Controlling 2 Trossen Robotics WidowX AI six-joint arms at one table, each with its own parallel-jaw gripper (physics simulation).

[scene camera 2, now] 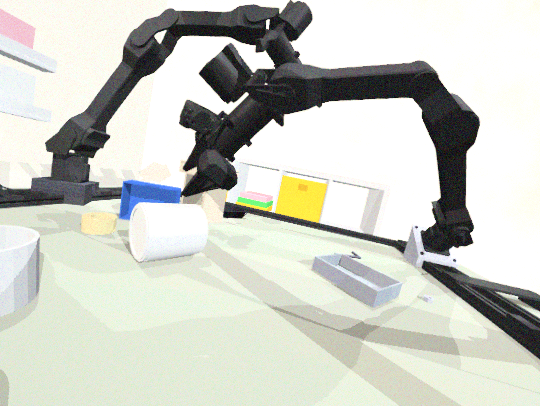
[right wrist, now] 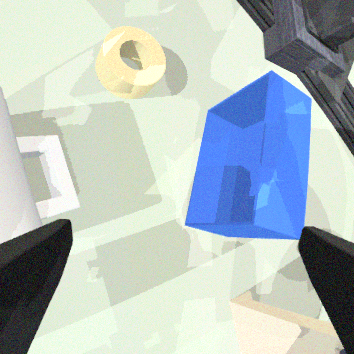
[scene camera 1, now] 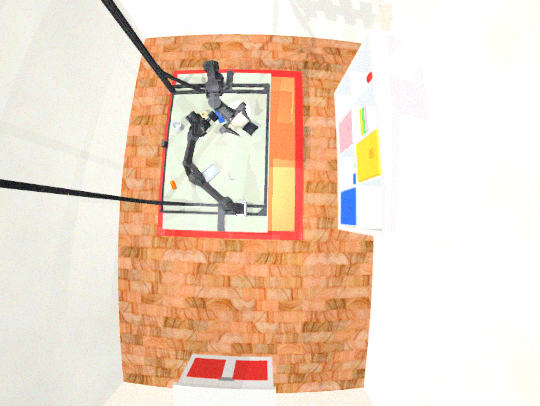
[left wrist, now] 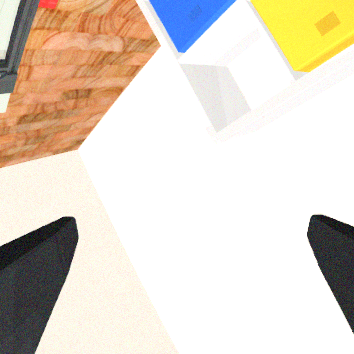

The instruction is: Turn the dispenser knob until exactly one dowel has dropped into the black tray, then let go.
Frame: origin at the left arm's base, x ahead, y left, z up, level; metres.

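Seen in the pictures: left gripper, fingertip midpoint: (scene camera 1: 245, 129) (left wrist: 193, 226); right gripper, fingertip midpoint: (scene camera 2: 183, 181) (right wrist: 188, 234) (scene camera 1: 209, 121); left arm's base, link origin: (scene camera 2: 69, 180) (right wrist: 318, 21); right arm's base, link origin: (scene camera 2: 434, 243) (scene camera 1: 240, 209).
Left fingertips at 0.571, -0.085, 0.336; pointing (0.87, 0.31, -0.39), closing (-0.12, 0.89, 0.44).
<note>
Offsets run from my left fingertips to a thing's top centre, as dx, dy, dz. "pt": to the spot under its first point.
The beige dispenser (scene camera 1: 240, 117) (scene camera 2: 215, 206) (right wrist: 265, 325) stands beyond the blue bin; the arms partly cover it, and its knob cannot be made out. The black tray {-0.157, +0.096, -0.359} (scene camera 1: 250, 128) (scene camera 2: 234, 212) lies beside it; its inside cannot be seen. No dowel can be made out. My left gripper (scene camera 1: 243, 124) (left wrist: 193, 226) is open and empty, above the dispenser and tray in the overhead view, facing outward towards the shelf. In scene camera 2 it is mostly hidden behind the right arm. My right gripper (scene camera 2: 184, 181) (right wrist: 188, 234) is open and empty, pointing down above the blue bin's area.
A blue bin {-0.372, -0.034, -0.302} (scene camera 2: 155, 194) (right wrist: 282, 150), a yellow ring {-0.443, -0.128, -0.358} (scene camera 2: 99, 225) (right wrist: 111, 75) and a white mug {pt -0.325, -0.265, -0.332} (scene camera 2: 172, 232) (right wrist: 11, 190) on its side are close together. A grey tray {-0.038, -0.319, -0.358} (scene camera 1: 211, 172) (scene camera 2: 345, 277) lies nearer the right arm's base. The two arms cross closely.
</note>
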